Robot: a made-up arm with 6 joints.
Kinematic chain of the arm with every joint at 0, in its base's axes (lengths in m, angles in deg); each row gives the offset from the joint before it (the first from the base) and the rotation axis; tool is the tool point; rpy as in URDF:
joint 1: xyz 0 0 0.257 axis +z
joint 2: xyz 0 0 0 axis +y
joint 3: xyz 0.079 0 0.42 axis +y
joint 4: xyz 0.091 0 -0.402 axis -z
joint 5: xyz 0 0 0 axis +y
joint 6: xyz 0.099 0 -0.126 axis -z
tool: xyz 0 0 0 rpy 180 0 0
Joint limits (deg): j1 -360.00..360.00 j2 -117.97..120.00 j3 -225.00..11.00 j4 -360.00..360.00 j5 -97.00..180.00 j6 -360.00..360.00
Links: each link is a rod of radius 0.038 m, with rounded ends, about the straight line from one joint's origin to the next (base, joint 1, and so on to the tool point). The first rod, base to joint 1, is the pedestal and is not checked.
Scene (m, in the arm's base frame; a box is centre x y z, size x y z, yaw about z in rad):
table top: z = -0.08
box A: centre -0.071 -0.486 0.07 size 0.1 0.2 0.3 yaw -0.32
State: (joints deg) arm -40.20 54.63 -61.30 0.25 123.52 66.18
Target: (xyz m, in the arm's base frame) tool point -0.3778 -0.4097 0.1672
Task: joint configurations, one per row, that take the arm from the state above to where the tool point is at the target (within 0.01 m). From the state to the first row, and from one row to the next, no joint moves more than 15 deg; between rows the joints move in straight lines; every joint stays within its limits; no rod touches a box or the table.
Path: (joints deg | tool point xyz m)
1: -53.55 45.00 -64.65 -3.48 126.06 66.18 | 0.2448 -0.3478 0.0909
2: -66.90 35.38 -68.01 -7.21 128.59 66.18 | 0.1645 -0.4369 0.1795
3: -80.24 25.75 -71.36 -10.95 131.13 66.18 | 0.0529 -0.4868 0.2783
4: -93.59 16.12 -74.71 -14.68 133.66 66.18 | -0.0710 -0.4860 0.3830
5: -104.26 24.22 -76.23 -18.30 129.98 66.18 | -0.1767 -0.4912 0.3152
6: -114.93 32.32 -77.74 -21.92 126.30 66.18 | -0.2822 -0.4653 0.2429
7: -125.59 40.41 -79.25 -25.53 122.61 66.18 | -0.3778 -0.4097 0.1672

